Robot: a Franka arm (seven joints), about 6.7 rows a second.
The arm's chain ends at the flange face. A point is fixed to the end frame.
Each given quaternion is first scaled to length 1.
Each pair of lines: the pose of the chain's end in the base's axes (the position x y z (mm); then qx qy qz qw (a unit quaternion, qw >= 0)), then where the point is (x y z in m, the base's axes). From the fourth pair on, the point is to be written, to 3 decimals.
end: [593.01, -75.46, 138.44, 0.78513, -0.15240, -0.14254, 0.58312]
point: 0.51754 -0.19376 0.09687
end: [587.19, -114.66, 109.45, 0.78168, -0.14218, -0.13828, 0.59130]
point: 0.51404 -0.23524 0.07035
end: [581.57, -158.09, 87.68, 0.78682, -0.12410, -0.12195, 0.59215]
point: 0.51465 -0.28192 0.04758
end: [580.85, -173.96, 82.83, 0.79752, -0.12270, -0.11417, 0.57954]
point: 0.516 -0.297 0.038
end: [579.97, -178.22, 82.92, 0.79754, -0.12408, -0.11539, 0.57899]
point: 0.515 -0.301 0.038
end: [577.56, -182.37, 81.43, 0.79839, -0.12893, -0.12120, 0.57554]
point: 0.510 -0.304 0.036
